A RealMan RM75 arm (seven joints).
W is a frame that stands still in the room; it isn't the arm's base.
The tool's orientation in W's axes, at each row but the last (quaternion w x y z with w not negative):
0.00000, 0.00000, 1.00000, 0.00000
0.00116, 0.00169, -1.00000, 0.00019
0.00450, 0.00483, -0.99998, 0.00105
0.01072, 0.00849, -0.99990, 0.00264
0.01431, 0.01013, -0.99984, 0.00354
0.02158, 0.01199, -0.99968, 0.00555
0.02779, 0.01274, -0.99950, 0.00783
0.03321, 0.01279, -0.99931, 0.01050
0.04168, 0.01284, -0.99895, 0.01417
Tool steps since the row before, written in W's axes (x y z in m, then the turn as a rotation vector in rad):
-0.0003, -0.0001, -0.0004, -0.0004, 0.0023, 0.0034
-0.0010, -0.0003, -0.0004, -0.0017, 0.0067, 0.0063
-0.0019, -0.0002, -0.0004, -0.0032, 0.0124, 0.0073
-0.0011, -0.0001, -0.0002, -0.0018, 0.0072, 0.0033
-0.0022, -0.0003, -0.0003, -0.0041, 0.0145, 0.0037
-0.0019, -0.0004, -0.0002, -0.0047, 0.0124, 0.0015
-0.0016, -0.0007, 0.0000, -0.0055, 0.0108, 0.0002
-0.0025, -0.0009, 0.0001, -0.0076, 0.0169, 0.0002
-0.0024, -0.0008, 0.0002, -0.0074, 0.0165, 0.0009
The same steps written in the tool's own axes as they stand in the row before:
0.0003, -0.0001, 0.0004, 0.0004, 0.0023, -0.0034
0.0010, -0.0003, 0.0004, 0.0017, 0.0067, -0.0063
0.0019, -0.0002, 0.0004, 0.0031, 0.0124, -0.0073
0.0011, -0.0001, 0.0002, 0.0017, 0.0072, -0.0033
0.0022, -0.0003, 0.0004, 0.0039, 0.0146, -0.0037
0.0019, -0.0004, 0.0003, 0.0045, 0.0125, -0.0014
0.0016, -0.0007, 0.0001, 0.0052, 0.0109, -0.0001
0.0025, -0.0008, 0.0001, 0.0072, 0.0171, -0.0001
0.0024, -0.0007, 0.0000, 0.0070, 0.0167, -0.0008

